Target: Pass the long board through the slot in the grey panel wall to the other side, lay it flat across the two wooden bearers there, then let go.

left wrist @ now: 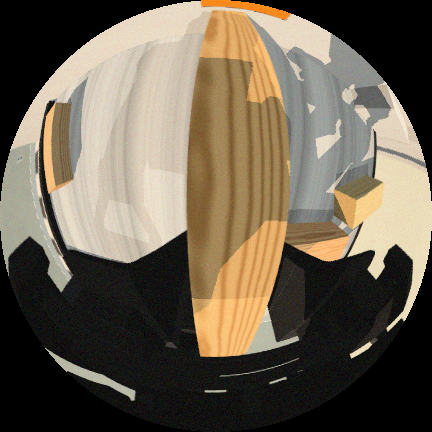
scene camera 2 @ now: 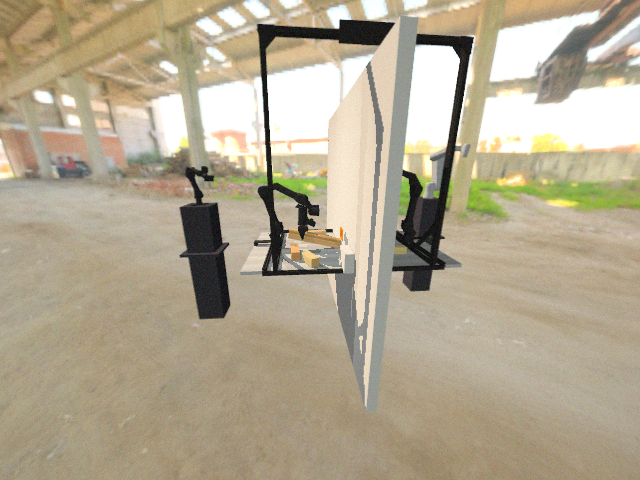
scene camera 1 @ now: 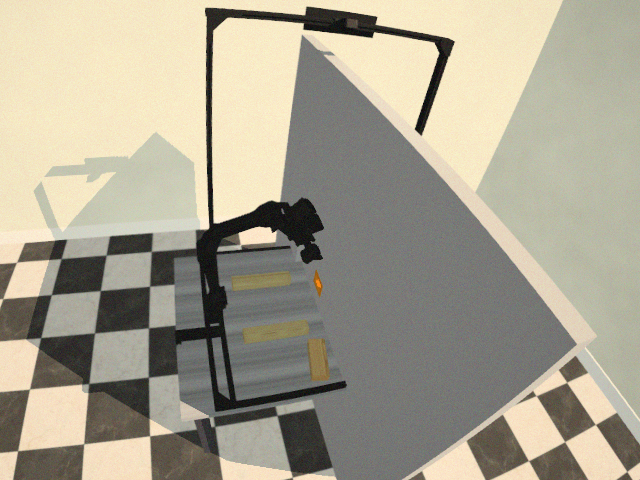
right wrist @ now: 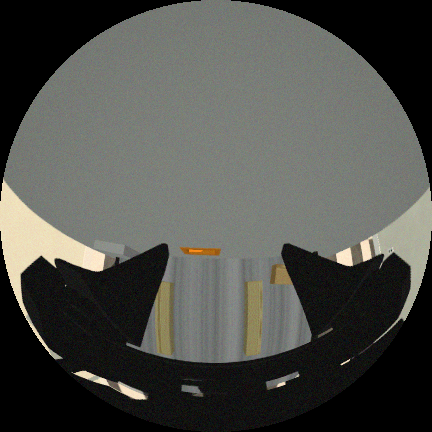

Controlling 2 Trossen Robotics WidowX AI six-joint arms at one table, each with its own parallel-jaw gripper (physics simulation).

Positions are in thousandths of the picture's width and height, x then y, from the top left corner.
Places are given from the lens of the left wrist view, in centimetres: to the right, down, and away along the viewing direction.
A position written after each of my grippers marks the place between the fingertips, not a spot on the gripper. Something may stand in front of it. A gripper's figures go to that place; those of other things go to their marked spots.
my left gripper (left wrist: 520, 538): 1, 1, 10
grey panel wall (left wrist: 899, 332): 56, -24, 10
